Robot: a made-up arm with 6 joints. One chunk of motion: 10 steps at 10 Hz.
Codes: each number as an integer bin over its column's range. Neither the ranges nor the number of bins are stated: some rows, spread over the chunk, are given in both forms.
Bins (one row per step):
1: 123 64 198 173 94 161
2: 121 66 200 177 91 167
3: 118 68 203 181 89 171
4: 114 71 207 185 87 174
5: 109 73 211 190 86 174
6: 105 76 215 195 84 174
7: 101 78 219 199 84 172
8: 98 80 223 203 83 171
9: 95 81 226 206 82 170
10: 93 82 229 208 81 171
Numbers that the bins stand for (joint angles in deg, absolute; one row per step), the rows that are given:
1: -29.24 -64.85 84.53 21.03 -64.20 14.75
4: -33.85 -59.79 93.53 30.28 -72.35 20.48
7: -40.51 -54.72 105.53 41.07 -75.84 19.60
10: -44.60 -51.83 115.53 48.01 -79.33 19.16
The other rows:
2: -30.26 -63.41 86.53 24.11 -67.69 17.40
3: -31.80 -61.96 89.53 27.20 -70.02 19.16
5: -36.41 -58.34 97.53 34.13 -73.51 20.48
6: -38.46 -56.17 101.53 37.99 -75.84 20.48
8: -42.04 -53.28 109.53 44.15 -77.00 19.16
9: -43.58 -52.55 112.53 46.47 -78.17 18.72

